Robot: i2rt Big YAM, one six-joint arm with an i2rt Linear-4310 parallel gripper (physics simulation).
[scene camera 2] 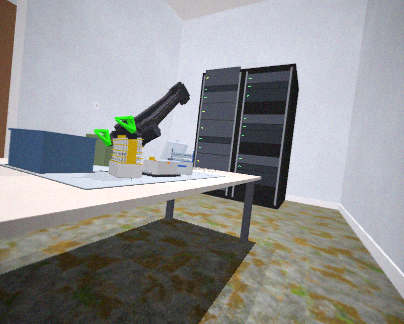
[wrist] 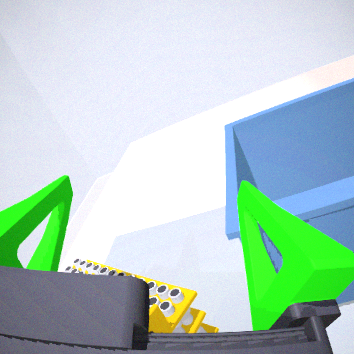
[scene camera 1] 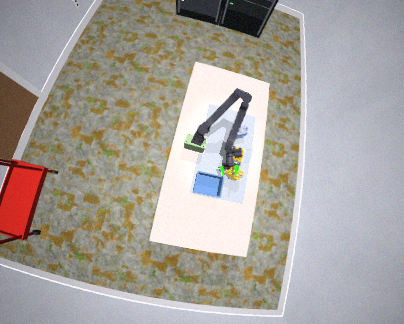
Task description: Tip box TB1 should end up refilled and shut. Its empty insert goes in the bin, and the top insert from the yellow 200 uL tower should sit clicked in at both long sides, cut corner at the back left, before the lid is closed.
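Note:
My gripper [scene camera 1: 229, 170] [scene camera 2: 114, 131] [wrist: 154, 186] is open, with nothing between its green fingers. It is above and close to the yellow tower [scene camera 1: 234, 175] [scene camera 2: 131, 151] [wrist: 182, 302], between the tower and the blue bin in scene camera 1. The tower is a stack of yellow inserts on a pale base; part of it is hidden by the gripper body in the wrist view. A pale box with a raised clear lid [scene camera 2: 176, 148] and blue parts stands farther along the mat. No label is readable, so I cannot tell which box is TB1.
The blue bin [scene camera 1: 206, 194] [scene camera 2: 55, 152] [wrist: 229, 180] stands beside the tower. A low pale box [scene camera 2: 161, 167] with a small orange part stands behind the tower. The green arm base [scene camera 1: 194, 145] is at the table's left edge. Dark server cabinets [scene camera 2: 270, 125] stand beyond the table.

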